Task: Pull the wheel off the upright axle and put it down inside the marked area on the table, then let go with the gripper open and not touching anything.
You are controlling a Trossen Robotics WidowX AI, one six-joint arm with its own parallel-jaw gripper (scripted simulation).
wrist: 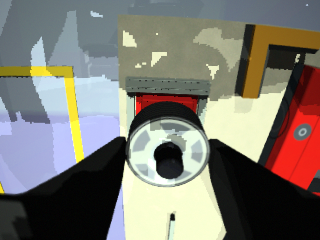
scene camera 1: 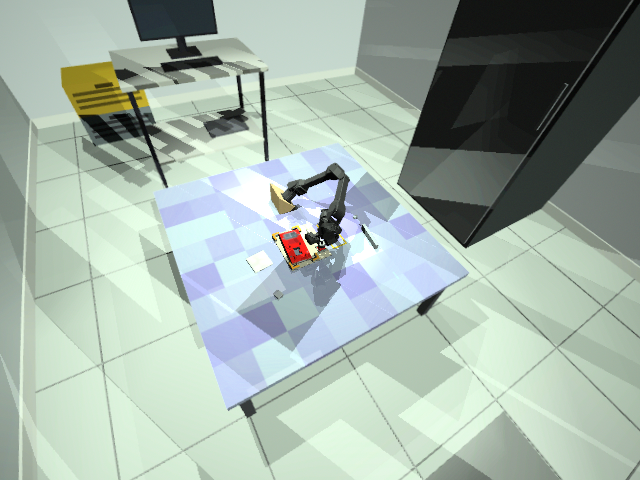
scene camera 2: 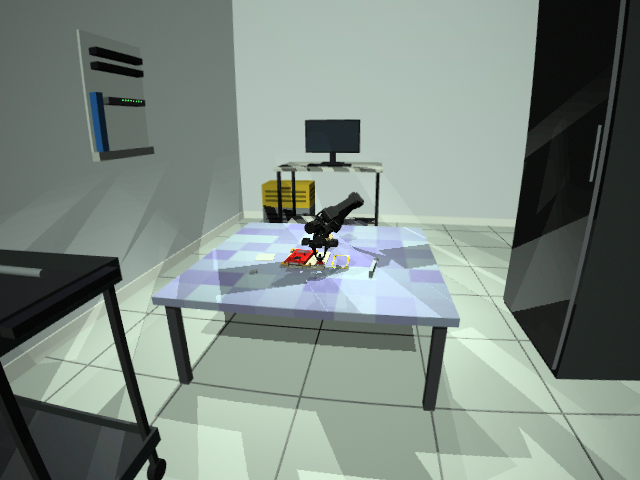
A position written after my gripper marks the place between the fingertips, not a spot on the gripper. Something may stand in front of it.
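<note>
My gripper (wrist: 167, 145) is visible, as is a red part (scene camera 1: 294, 245).
</note>
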